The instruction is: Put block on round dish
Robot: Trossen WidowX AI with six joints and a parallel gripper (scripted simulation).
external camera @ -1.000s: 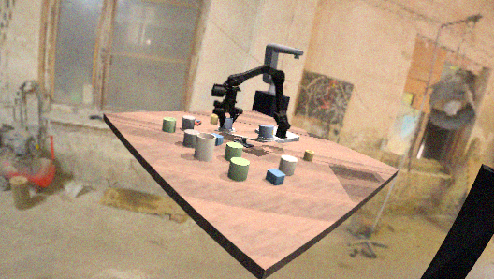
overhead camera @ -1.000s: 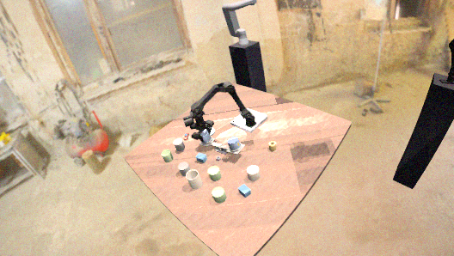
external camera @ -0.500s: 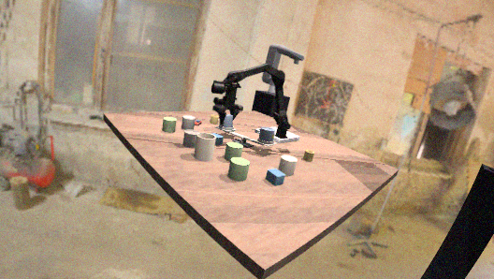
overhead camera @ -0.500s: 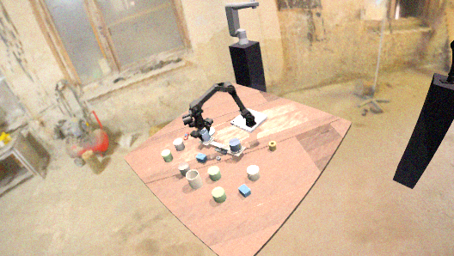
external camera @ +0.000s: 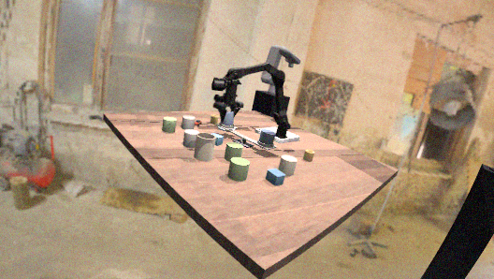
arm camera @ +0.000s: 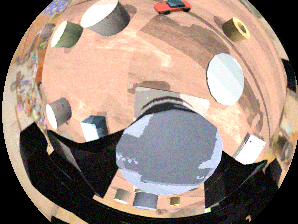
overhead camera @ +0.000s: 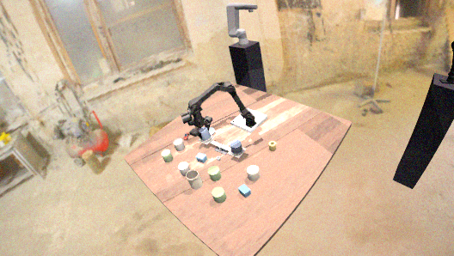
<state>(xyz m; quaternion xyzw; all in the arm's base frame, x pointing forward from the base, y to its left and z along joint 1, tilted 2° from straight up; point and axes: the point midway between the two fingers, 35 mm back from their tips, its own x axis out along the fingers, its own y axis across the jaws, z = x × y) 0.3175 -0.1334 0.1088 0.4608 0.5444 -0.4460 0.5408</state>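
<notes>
Right now my gripper tip is 10 mm above the grey block. The rest, counted from my gripper tip: balance beam (130 mm to the left, 50 mm below, 20 mm behind); then round dish (100 mm to the right, 90 mm behind, 80 mm below); then red toy car (200 mm to the right, 70 mm below, 50 mm ahead).
</notes>
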